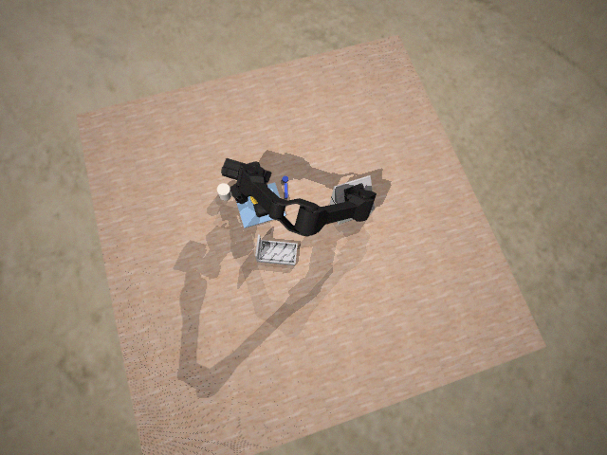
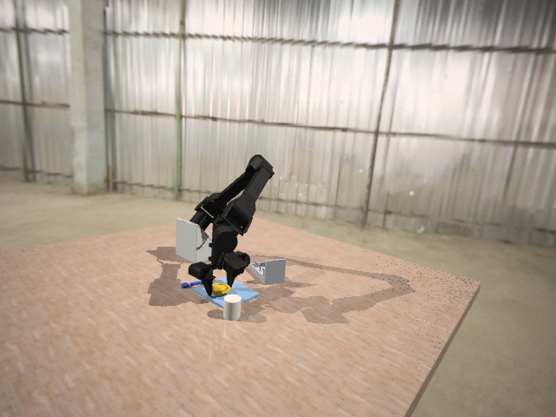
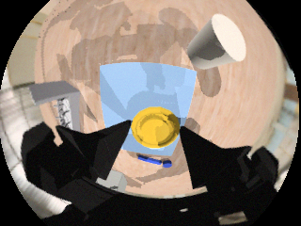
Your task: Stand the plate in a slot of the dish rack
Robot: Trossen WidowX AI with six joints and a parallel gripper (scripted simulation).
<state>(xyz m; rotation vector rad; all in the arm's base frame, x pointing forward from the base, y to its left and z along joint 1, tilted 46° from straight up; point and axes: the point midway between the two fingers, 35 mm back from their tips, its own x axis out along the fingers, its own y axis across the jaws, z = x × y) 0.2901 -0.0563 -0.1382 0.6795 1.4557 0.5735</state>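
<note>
My gripper tip is 1 cm below the yellow plate. From my gripper tip the other things lie so: blue spoon: 10 cm behind, 2 cm to the right, 1 cm below; then white cup: 11 cm ahead, 6 cm to the right, 2 cm above; then light blue mat: 2 cm to the left, 1 cm below, 1 cm ahead.
</note>
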